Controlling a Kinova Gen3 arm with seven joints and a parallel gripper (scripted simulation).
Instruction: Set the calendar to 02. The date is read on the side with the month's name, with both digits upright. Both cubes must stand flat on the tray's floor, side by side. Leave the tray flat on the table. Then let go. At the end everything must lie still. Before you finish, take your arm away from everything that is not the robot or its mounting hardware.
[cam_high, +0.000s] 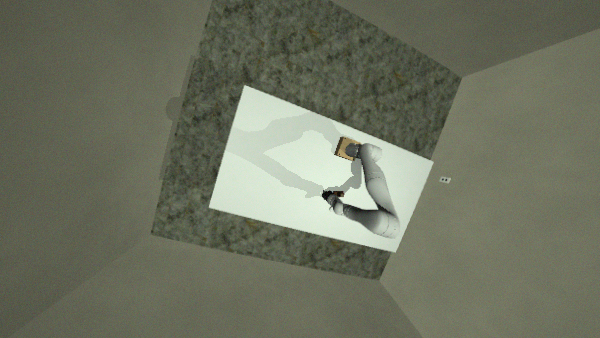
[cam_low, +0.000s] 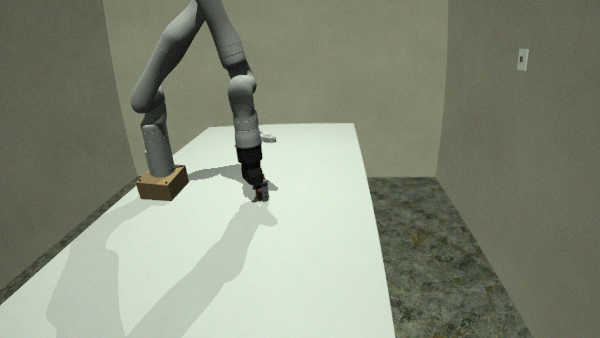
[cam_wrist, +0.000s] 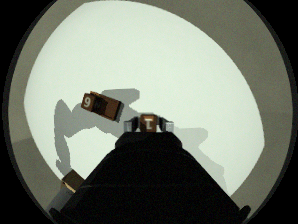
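Right now the brown calendar cube is 10 mm below my hand. The rest, counted from my hand: brown tray (100 mm to the left, 30 mm behind, 20 mm below).
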